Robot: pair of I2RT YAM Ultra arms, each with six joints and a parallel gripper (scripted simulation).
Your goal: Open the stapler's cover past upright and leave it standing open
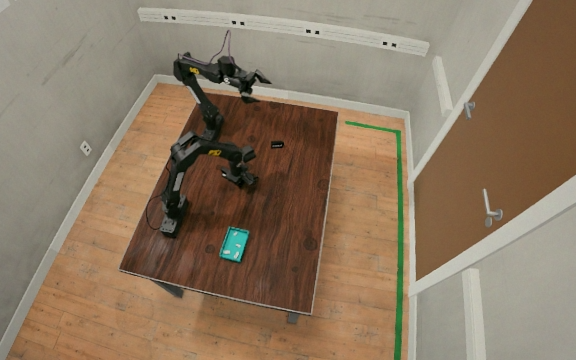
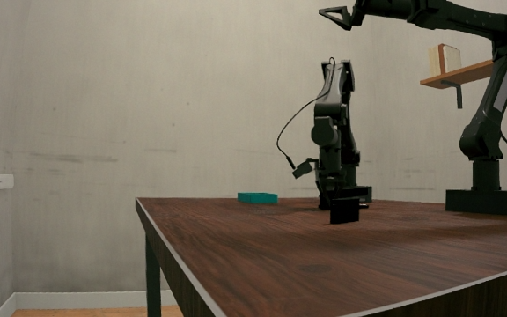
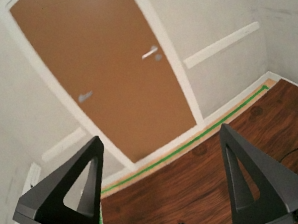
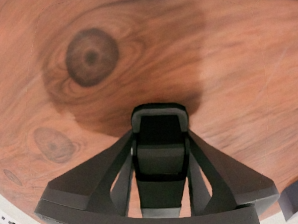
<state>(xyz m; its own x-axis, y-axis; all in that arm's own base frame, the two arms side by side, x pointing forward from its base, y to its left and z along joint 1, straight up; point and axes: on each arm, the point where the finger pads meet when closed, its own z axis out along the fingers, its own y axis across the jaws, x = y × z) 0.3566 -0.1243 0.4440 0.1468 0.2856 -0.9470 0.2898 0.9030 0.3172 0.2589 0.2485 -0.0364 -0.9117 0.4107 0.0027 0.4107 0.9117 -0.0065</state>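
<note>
My left hand is 140 mm past the black stapler, 150 mm to the left of it and 460 mm above it. Round my left hand: teal tray: 30 mm behind, 500 mm to the right, 470 mm below; black box: 40 mm ahead, 100 mm to the left, 460 mm below.
Right now my right hand is 4 cm past the black stapler, 2 cm below it and 1 cm to the right of it. Round my right hand: teal tray: 33 cm to the right, 8 cm ahead; black box: 27 cm to the left, 15 cm ahead, 1 cm above.
</note>
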